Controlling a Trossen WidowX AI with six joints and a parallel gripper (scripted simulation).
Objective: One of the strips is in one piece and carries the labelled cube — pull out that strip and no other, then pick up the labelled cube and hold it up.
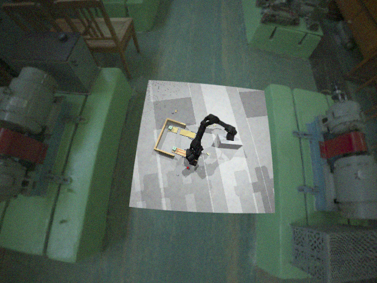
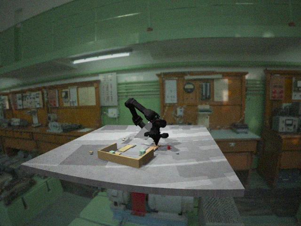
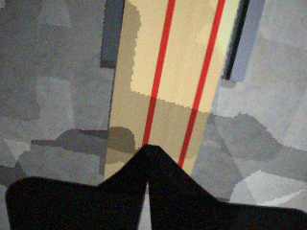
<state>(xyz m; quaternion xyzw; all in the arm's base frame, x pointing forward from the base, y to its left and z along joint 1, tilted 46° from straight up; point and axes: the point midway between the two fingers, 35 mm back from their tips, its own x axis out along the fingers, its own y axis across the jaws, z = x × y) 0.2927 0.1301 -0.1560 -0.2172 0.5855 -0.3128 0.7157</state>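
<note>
The red piece is 11 cm to the left of my gripper tip, 5 cm ahead of it and 1 cm above it.
</note>
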